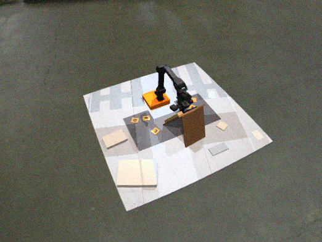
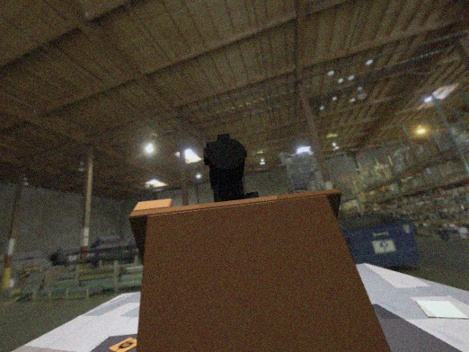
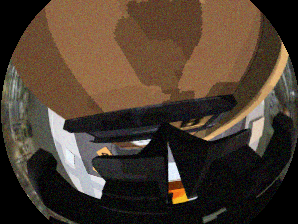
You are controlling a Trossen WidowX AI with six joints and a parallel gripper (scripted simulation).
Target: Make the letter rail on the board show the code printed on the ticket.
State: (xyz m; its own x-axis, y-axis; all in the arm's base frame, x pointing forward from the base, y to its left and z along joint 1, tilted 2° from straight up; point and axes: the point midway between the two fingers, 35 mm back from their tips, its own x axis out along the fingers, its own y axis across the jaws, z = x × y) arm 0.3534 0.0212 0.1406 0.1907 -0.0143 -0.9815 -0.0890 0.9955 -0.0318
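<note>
My gripper tip is now 60 mm past the white ticket, 30 mm to the right of it and 80 mm above it. The rest, counted from my gripper tip: dark mat 150 mm behind, 30 mm to the right, 160 mm below; then grey plate 340 mm ahead, 140 mm to the left, 160 mm below.
</note>
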